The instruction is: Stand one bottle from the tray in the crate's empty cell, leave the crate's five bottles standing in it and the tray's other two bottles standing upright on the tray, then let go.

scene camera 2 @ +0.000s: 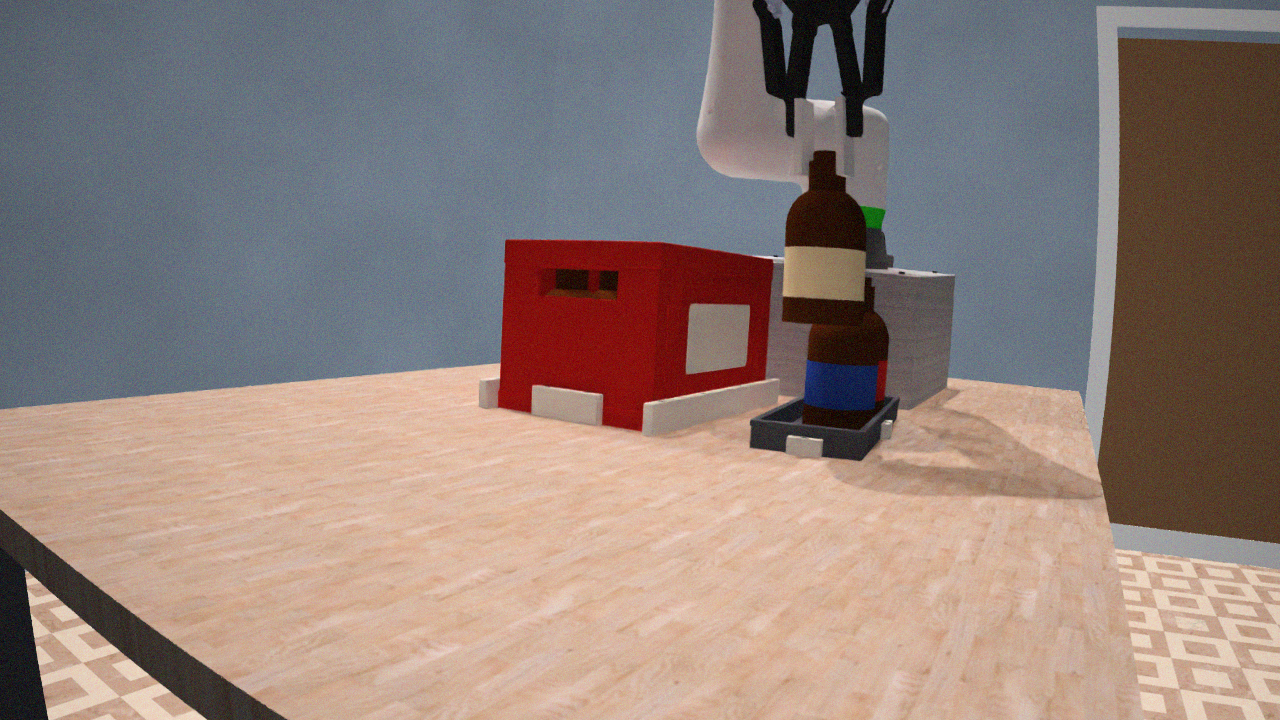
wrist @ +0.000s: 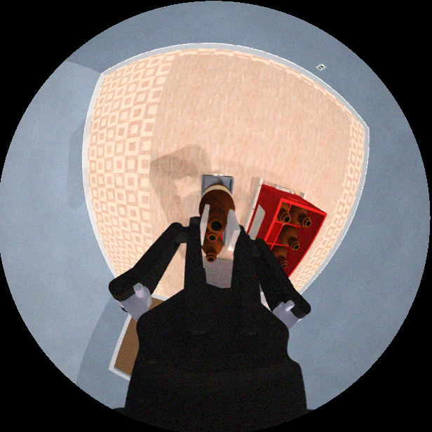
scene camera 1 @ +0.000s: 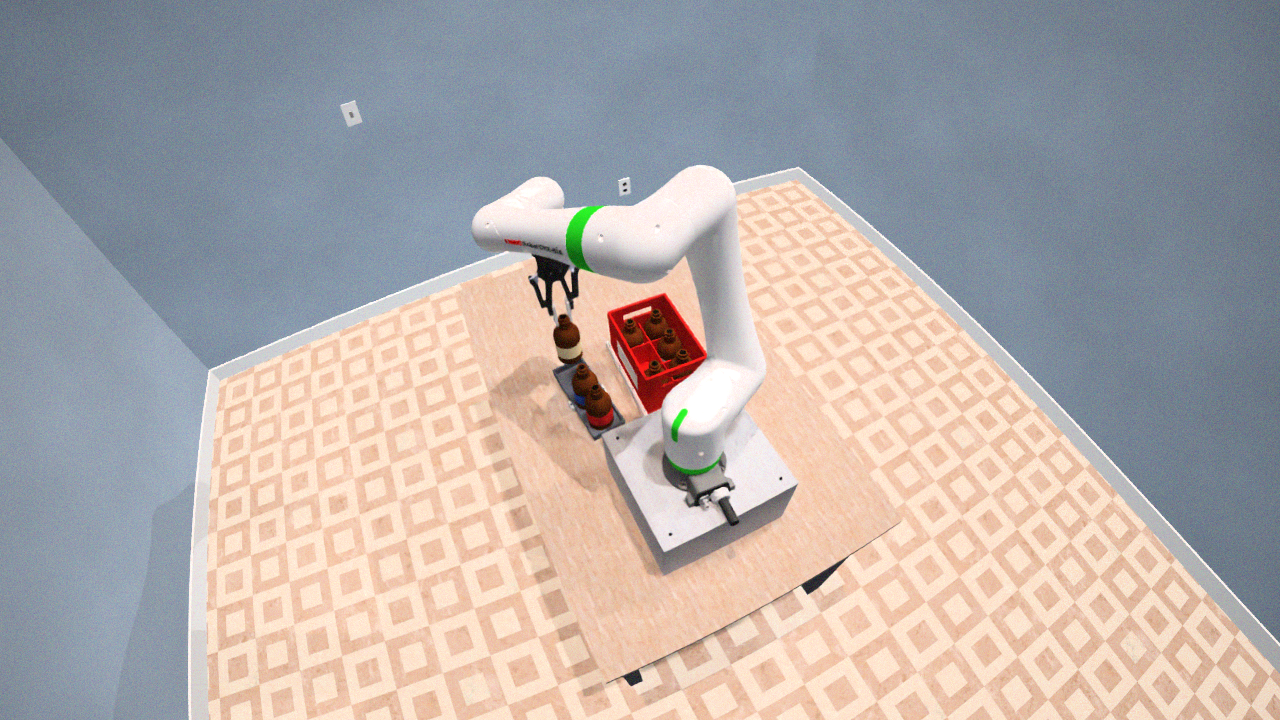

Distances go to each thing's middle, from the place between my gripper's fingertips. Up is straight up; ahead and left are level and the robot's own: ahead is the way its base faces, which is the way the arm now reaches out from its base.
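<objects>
Red-labelled bottle (scene camera 2: 869, 293): 20 mm to the right of my hand, 180 mm behind it, 160 mm below it.
</objects>
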